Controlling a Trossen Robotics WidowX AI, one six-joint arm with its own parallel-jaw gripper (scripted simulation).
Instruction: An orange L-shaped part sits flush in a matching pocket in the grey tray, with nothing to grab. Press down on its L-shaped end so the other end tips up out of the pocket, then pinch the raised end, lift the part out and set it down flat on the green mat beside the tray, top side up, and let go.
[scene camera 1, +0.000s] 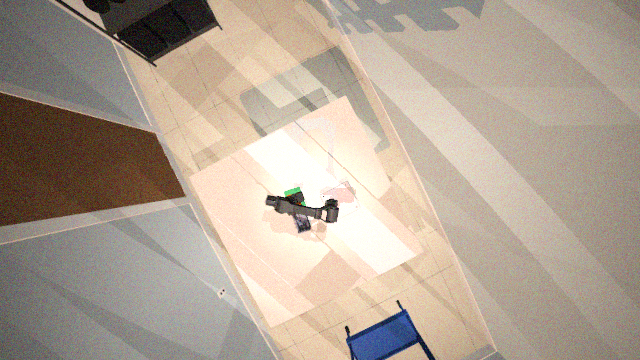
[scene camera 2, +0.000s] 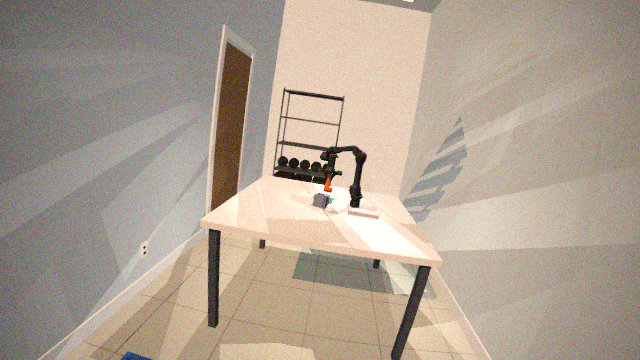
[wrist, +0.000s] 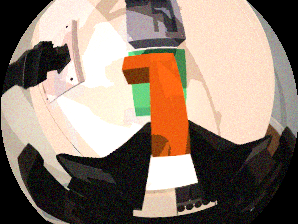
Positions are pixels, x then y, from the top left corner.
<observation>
My gripper (wrist: 168, 125): 10 cm from the lens. An orange L-shaped part (wrist: 169, 133): 8 cm from the lens. A green mat (wrist: 179, 54): 23 cm from the lens. The marked spots on the orange L-shaped part and the green mat are 18 cm apart.
</observation>
